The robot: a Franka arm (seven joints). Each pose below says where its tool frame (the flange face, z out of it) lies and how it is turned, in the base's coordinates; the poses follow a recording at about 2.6 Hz.
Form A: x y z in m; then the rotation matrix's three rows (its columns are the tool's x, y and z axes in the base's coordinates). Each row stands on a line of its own.
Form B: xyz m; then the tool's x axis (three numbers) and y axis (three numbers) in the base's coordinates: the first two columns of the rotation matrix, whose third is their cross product. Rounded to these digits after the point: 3 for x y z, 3 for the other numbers. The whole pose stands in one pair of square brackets.
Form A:
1:
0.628 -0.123 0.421
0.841 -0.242 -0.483
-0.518 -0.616 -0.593
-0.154 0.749 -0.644
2:
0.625 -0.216 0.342
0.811 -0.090 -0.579
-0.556 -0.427 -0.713
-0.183 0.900 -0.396
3:
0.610 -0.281 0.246
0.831 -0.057 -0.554
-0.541 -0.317 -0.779
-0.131 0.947 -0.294
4:
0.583 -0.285 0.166
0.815 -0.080 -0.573
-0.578 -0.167 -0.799
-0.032 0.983 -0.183
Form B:
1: [0.628 -0.123 0.421 0.841 -0.518 -0.154 -0.242 -0.616 0.749]
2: [0.625 -0.216 0.342 0.811 -0.556 -0.183 -0.090 -0.427 0.900]
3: [0.610 -0.281 0.246 0.831 -0.541 -0.131 -0.057 -0.317 0.947]
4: [0.583 -0.285 0.166 0.815 -0.578 -0.032 -0.080 -0.167 0.983]
